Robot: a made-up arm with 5 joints. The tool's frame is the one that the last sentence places.
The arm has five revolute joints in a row. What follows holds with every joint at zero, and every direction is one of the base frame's.
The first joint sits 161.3 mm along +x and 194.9 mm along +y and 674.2 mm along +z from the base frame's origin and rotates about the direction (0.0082, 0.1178, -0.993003), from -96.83 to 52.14 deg.
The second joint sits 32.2 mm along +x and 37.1 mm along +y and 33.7 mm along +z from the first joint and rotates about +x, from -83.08 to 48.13 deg.
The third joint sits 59 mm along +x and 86.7 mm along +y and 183.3 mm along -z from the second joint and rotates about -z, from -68.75 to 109.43 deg.
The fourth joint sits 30.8 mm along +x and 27 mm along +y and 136.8 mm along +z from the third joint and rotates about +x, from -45.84 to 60.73 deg.
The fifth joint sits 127.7 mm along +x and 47.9 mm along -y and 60 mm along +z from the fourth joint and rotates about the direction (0.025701, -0.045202, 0.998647), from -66.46 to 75.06 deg.
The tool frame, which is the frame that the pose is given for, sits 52.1 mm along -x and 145.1 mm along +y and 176 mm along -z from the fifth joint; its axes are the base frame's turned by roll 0, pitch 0 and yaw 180 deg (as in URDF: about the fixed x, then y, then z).
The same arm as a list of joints. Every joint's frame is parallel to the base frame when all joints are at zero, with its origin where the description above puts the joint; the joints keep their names.
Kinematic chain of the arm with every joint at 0, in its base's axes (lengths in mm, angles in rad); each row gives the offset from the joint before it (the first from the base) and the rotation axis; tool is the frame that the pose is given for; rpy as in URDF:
joint 1: xyz 161.3 194.9 674.2 axis 0.0082 0.1178 -0.993003
joint 2: xyz 32.2 37.1 33.7 axis +x
joint 3: xyz 59 86.7 -183.3 axis -z
joint 4: xyz 30.8 27 136.8 axis +x
joint 5: xyz 127.7 -47.9 60 axis 0.025701 -0.045202 0.998647
tool: xyz -52.1 145.1 -176 rpy 0 0 3.1416
Joint limits (rad, base to tool): -1.69..0.91 -1.45..0.84 -1.1999..1.9099 -0.8001..1.0599 -1.1599..1.31

